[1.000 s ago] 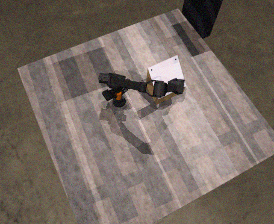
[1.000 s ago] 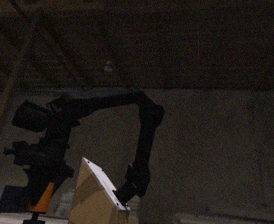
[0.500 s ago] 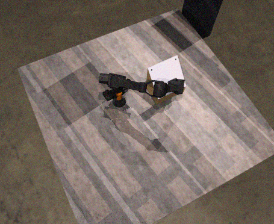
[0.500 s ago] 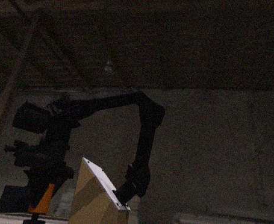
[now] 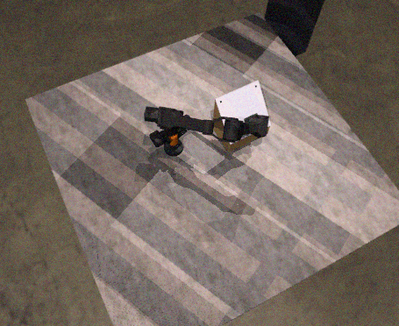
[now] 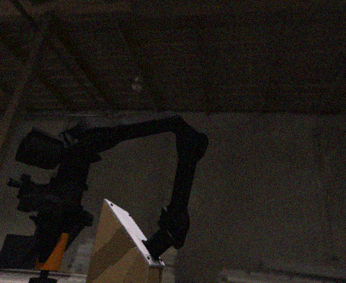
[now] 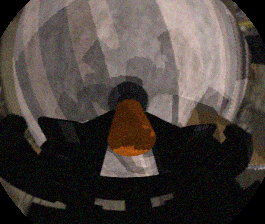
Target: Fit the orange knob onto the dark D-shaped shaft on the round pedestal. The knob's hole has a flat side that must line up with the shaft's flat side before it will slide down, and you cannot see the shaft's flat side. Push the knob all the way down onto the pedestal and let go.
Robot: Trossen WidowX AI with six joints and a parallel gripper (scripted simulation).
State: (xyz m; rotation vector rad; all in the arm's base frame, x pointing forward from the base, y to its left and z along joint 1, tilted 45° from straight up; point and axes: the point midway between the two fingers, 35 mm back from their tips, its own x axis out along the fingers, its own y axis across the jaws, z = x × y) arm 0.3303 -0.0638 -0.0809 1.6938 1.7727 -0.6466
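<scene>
My gripper tip is 4 cm above the dark pedestal. From my gripper tip the other things lie so: orange knob: 2 cm above.
</scene>
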